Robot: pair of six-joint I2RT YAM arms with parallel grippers.
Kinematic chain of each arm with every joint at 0, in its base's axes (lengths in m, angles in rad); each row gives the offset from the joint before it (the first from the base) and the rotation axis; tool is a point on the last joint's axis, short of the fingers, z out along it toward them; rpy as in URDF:
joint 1: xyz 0 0 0.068 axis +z
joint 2: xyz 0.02 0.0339 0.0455 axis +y
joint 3: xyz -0.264 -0.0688 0 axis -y
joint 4: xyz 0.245 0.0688 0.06 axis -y
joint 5: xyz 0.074 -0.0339 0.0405 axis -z
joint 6: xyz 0.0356 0 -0.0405 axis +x
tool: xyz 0 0 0 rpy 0 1.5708 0
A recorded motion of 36 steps. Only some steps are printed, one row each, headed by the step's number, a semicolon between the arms.
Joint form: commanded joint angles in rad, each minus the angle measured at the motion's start. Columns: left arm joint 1, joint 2, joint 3, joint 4, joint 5, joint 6; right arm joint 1, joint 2, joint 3, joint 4, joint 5, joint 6.
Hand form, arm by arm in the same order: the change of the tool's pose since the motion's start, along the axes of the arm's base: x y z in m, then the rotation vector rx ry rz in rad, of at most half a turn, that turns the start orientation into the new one. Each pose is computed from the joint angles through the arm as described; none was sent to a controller.
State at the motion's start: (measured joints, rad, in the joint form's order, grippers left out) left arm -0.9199 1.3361 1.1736 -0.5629 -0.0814 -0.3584; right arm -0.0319 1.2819 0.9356 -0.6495 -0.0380 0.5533
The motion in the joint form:
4: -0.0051 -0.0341 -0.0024 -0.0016 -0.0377 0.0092; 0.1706 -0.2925 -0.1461 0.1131 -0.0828 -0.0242
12: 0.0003 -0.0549 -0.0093 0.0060 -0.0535 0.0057; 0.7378 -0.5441 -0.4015 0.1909 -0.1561 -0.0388
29: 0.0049 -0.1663 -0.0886 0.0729 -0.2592 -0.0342; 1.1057 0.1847 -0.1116 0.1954 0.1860 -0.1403
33: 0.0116 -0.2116 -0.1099 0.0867 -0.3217 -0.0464; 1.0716 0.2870 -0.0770 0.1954 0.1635 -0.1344
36: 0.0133 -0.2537 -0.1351 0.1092 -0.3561 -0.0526; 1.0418 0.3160 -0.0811 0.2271 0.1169 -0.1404
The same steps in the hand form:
4: -0.0046 0.0058 0.0083 -0.0042 -0.0427 0.0175; -0.0496 0.0398 0.0230 0.0616 -0.2589 0.2418
12: -0.0055 0.0105 0.0121 -0.0170 -0.0617 0.0376; -0.1358 0.1175 -0.0146 0.2021 -0.2978 0.8646
29: -0.0134 0.0346 0.0199 -0.0454 -0.1989 0.2317; -0.1196 0.2456 -0.0678 -0.2684 -0.0224 1.1279
33: -0.0169 0.0452 0.0248 -0.0630 -0.2425 0.2984; -0.1056 0.2525 -0.0851 -0.2799 0.0548 1.1064
36: -0.0213 0.0533 0.0279 -0.0895 -0.2751 0.3348; -0.0978 0.2519 -0.0928 -0.2426 0.0765 1.1056

